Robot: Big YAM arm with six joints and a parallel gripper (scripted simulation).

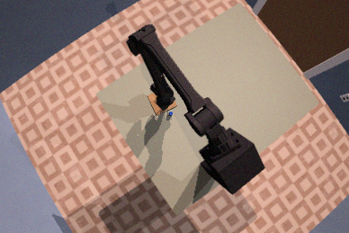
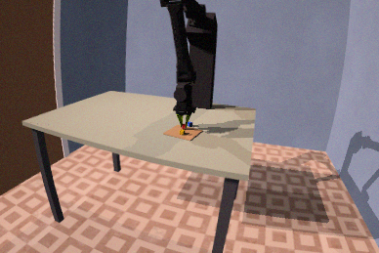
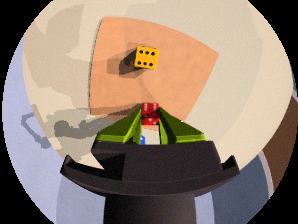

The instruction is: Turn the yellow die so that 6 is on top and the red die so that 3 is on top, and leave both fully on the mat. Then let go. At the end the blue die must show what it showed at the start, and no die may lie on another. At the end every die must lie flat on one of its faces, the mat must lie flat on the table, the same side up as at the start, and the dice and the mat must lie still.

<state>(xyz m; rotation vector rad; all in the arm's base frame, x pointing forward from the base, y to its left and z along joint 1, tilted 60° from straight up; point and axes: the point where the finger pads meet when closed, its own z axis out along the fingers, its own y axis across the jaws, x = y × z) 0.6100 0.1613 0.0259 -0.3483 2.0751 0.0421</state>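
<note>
Now: hand right at the red die. Round my hand: yellow die: 50 mm ahead, 40 mm to the left, 10 mm below; blue die: 70 mm behind, 10 mm to the right, 10 mm below; orange mat: 30 mm ahead, 20 mm to the left, 20 mm below.
</note>
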